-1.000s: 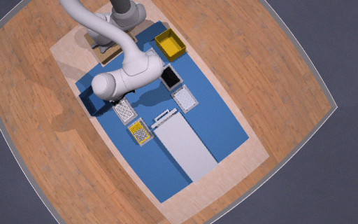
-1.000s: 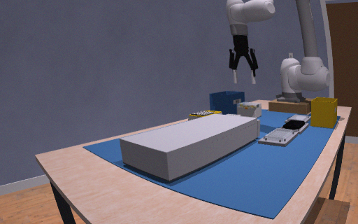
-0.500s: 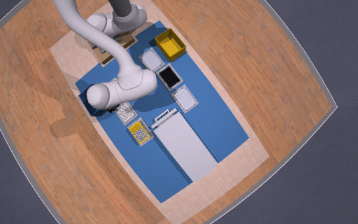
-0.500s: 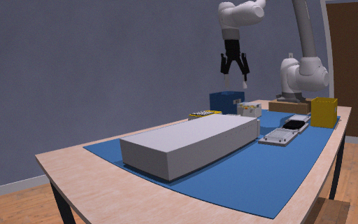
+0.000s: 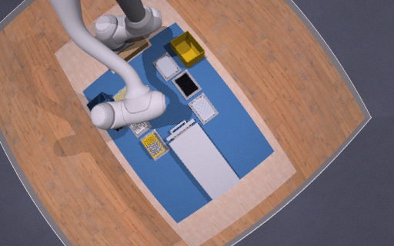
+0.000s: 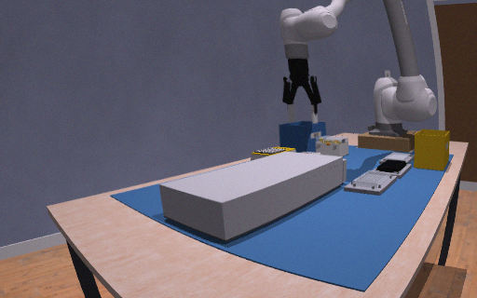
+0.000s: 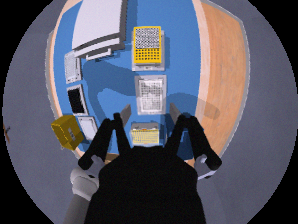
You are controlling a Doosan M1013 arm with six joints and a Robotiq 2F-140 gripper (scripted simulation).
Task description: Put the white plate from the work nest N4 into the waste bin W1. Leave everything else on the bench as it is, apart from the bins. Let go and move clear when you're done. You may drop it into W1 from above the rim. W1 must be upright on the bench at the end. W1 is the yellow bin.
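The white plate is 15 cm below my hand. Also, from my hand: yellow rack (17 cm ahead, 11 cm below); grey nest (16 cm below); blue bin (18 cm behind, 13 cm to the right, 13 cm below).
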